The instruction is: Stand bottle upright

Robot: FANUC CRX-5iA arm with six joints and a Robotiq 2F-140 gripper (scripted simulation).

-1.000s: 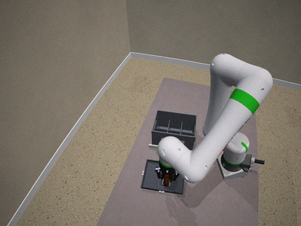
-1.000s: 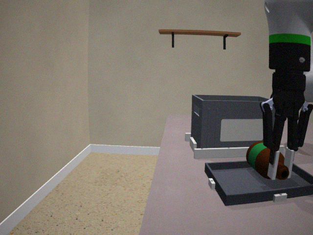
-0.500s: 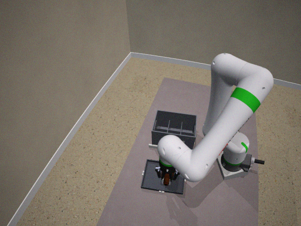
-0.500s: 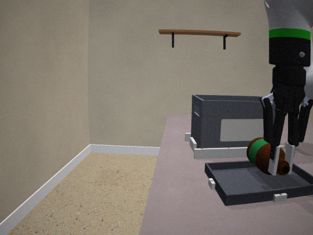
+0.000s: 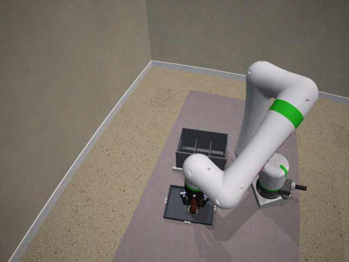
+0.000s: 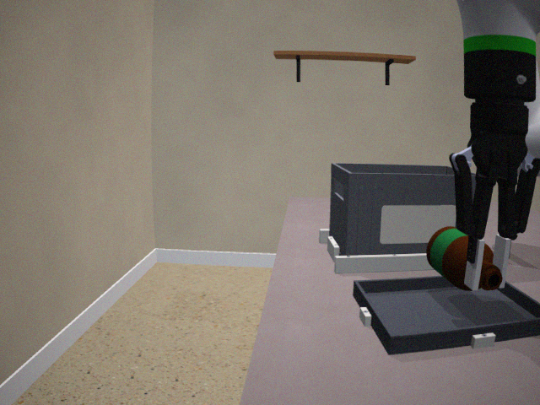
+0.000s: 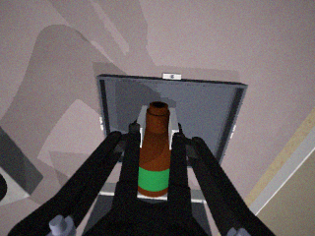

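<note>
The bottle lies 50 mm to the right of my hand, 20 mm below it and 10 mm ahead of it. Also, from my hand: tray: 80 mm below, 40 mm to the right, 30 mm ahead; crate: 340 mm to the right, 80 mm ahead, 10 mm below.
</note>
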